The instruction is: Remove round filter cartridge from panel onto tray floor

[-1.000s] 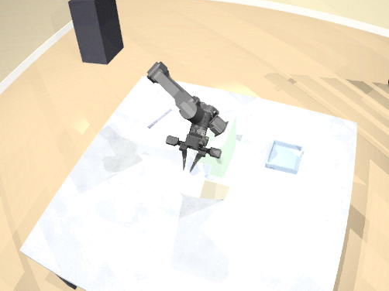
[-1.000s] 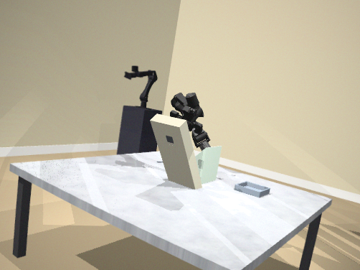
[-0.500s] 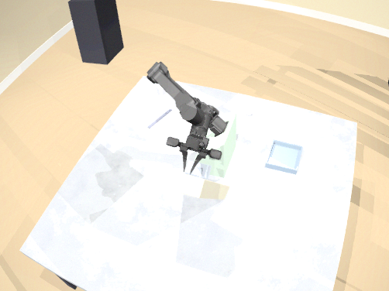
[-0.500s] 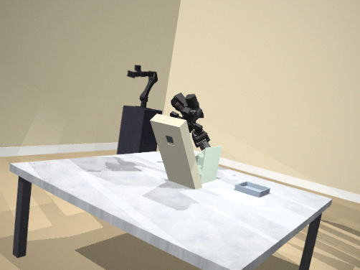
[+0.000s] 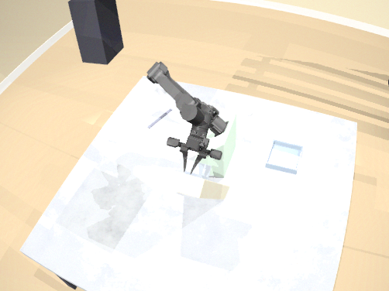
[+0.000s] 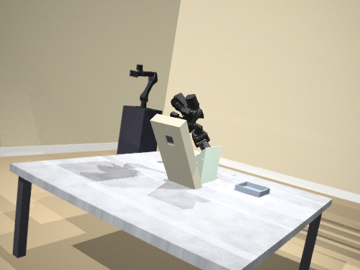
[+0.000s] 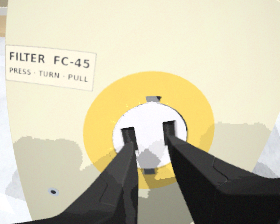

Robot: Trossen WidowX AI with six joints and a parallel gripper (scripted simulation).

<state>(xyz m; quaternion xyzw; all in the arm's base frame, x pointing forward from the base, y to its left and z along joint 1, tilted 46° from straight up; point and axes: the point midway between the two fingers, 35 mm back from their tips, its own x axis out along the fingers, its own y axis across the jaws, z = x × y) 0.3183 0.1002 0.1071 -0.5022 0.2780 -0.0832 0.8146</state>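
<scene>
The round filter cartridge is 20 mm ahead of my gripper tip and 10 mm below it. The rest, counted from my gripper tip: tray 410 mm behind, 290 mm to the left, 280 mm below.
</scene>
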